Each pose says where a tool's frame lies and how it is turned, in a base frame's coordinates. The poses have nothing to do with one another.
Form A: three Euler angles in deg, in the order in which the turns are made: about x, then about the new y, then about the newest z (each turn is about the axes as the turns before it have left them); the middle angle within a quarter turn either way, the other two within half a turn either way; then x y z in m.
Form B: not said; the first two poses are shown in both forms.
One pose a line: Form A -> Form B
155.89 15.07 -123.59 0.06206 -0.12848 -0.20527 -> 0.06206 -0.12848 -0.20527 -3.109 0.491 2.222
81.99 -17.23 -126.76 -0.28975 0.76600 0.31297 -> -0.28975 0.76600 0.31297 -1.337 0.958 3.030
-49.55 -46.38 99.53 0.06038 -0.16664 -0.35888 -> 0.06038 -0.16664 -0.35888 -0.646 0.976 1.776
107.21 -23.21 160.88 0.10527 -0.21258 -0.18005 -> 0.10527 -0.21258 -0.18005 -1.876 -0.437 2.852
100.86 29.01 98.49 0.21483 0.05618 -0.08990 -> 0.21483 0.05618 -0.08990 -2.182 -1.279 -2.037
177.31 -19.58 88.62 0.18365 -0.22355 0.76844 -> 0.18365 -0.22355 0.76844 2.799 -0.039 -1.548
